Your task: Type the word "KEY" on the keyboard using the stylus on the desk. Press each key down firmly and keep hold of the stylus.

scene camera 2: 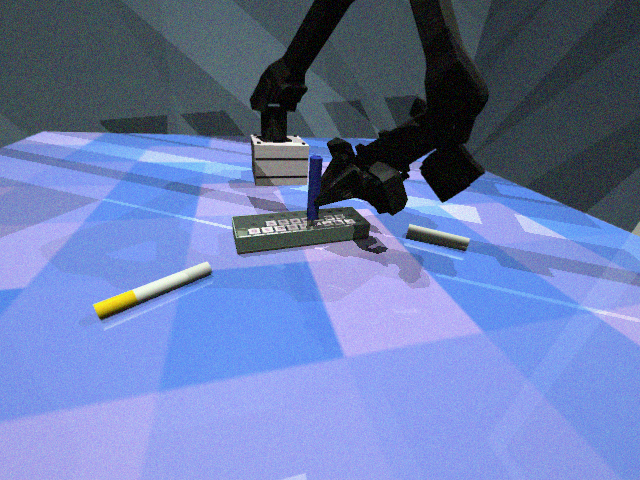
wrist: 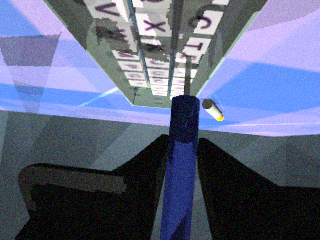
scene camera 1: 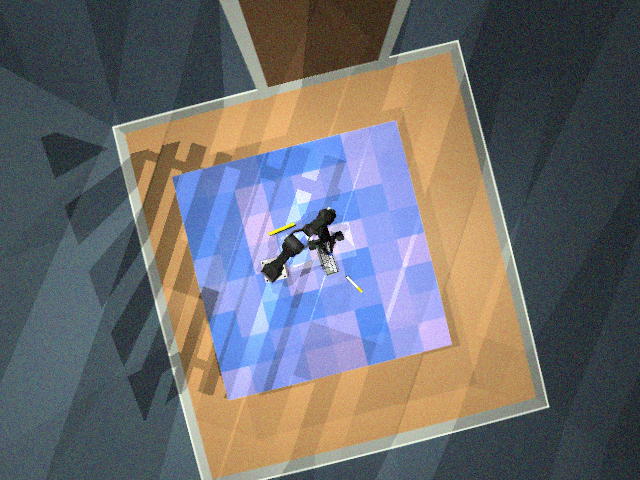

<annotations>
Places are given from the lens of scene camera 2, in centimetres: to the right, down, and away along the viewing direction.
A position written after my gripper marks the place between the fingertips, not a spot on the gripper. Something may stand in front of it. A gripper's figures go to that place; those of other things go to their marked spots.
my gripper [scene camera 2: 313, 200]: -1, -6, 43
blue stylus [scene camera 2: 315, 167]: -1, -10, 40
pale stick [scene camera 2: 456, 241]: 22, 0, 47
The marked spots on the blue stylus and the pale stick are 26 cm apart.
</annotations>
